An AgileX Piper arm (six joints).
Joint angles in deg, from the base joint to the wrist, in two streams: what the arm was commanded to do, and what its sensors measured. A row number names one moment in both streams.
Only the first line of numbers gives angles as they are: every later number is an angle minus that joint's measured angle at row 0.
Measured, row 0:
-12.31 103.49 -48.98 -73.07 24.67 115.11
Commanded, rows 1 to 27:
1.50 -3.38 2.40 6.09 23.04 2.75
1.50 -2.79 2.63 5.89 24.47 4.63
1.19 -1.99 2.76 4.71 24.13 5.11
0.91 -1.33 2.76 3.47 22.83 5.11
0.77 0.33 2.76 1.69 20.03 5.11
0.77 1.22 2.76 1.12 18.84 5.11
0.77 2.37 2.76 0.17 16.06 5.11
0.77 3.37 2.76 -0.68 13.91 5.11
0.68 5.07 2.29 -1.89 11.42 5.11
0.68 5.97 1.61 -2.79 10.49 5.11
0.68 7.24 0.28 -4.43 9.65 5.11
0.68 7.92 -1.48 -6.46 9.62 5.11
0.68 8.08 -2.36 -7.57 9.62 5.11
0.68 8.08 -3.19 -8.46 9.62 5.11
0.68 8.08 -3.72 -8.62 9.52 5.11
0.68 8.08 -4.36 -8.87 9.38 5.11
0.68 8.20 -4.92 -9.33 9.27 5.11
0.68 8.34 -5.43 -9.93 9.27 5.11
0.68 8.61 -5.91 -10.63 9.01 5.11
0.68 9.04 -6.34 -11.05 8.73 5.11
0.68 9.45 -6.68 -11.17 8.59 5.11
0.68 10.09 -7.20 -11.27 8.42 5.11
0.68 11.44 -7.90 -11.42 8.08 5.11
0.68 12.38 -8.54 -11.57 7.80 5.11
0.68 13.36 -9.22 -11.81 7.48 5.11
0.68 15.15 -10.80 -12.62 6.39 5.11
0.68 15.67 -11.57 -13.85 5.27 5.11
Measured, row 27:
1.03 13.25 -8.88 -10.82 7.89 4.99
